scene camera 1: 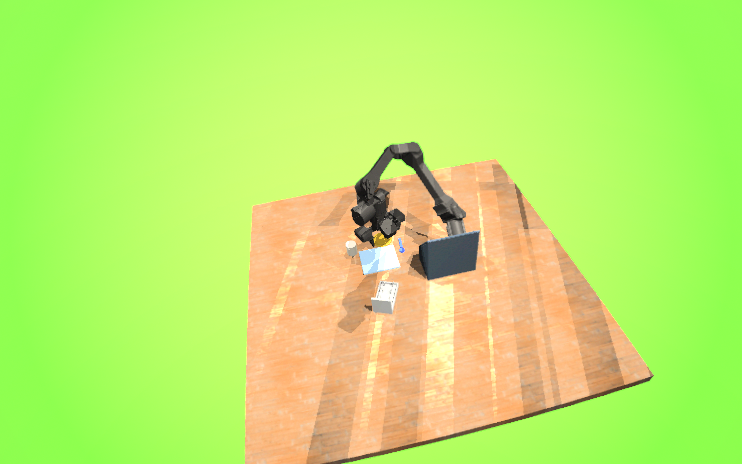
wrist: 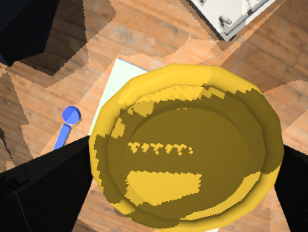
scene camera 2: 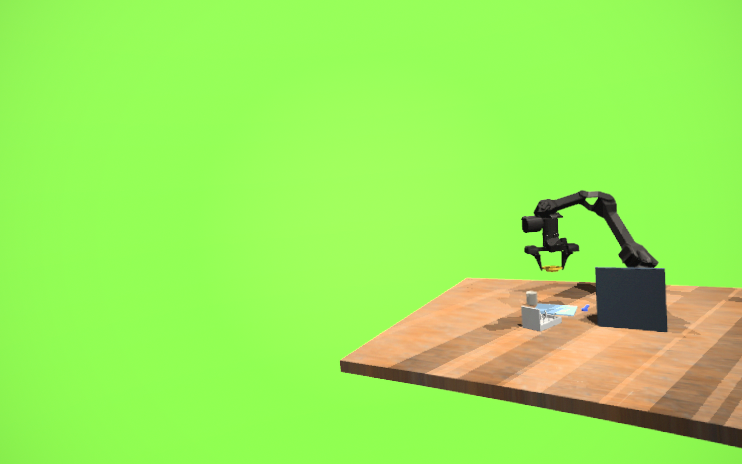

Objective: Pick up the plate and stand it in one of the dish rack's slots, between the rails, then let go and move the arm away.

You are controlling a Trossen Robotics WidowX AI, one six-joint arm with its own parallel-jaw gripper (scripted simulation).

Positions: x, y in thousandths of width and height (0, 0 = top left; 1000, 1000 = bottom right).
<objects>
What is my gripper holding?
A yellow plate.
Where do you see a light blue mat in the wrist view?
At 398, 308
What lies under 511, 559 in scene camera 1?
A light blue mat.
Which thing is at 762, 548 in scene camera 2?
My gripper.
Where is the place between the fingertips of my gripper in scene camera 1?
514, 520
</objects>
